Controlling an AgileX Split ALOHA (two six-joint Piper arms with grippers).
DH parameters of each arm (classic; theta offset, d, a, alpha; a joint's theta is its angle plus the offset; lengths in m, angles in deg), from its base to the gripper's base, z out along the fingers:
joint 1: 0 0.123 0 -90
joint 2: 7.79 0 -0.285 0
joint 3: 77.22 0 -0.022 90
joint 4: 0 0.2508 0 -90
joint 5: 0 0 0.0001 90
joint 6: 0 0.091 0 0
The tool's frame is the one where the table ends.
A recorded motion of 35 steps. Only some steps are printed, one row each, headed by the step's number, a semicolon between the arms.
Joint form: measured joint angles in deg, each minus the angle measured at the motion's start. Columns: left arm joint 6, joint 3, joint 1, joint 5, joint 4, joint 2; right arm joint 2, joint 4, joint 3, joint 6, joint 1, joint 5.
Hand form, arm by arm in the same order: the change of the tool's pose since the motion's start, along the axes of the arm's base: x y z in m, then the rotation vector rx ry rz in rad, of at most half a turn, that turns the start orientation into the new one. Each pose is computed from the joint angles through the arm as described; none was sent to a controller.
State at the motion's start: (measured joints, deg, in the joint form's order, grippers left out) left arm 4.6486 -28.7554 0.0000 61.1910 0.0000 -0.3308; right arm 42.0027 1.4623 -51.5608 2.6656 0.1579 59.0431
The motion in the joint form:
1: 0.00 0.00 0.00 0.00 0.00 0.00; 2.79 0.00 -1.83 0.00 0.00 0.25
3: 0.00 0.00 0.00 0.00 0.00 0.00; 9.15 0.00 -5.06 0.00 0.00 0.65
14: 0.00 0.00 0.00 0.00 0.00 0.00; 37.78 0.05 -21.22 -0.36 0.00 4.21
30: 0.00 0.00 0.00 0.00 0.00 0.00; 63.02 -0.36 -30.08 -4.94 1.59 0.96
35: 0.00 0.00 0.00 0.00 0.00 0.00; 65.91 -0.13 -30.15 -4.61 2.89 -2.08
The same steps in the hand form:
1: 0.0000 0.0000 0.0000 0.0000 0.0000 0.0000; 0.0108 0.0000 0.0034 -0.0001 0.0211 0.0001
3: 0.0000 0.0000 0.0000 0.0000 0.0000 0.0000; 0.0369 0.0001 0.0042 -0.0003 0.0827 0.0003
14: 0.0000 0.0000 0.0000 0.0000 0.0000 0.0000; 0.1592 0.0006 -0.0229 -0.0040 0.3623 0.0072
30: 0.0000 0.0000 0.0000 0.0000 0.0000 0.0000; 0.2553 0.0106 -0.1228 -0.0580 0.5888 0.1044
35: 0.0000 0.0000 0.0000 0.0000 0.0000 0.0000; 0.2652 0.0199 -0.1406 -0.0579 0.5847 0.1198

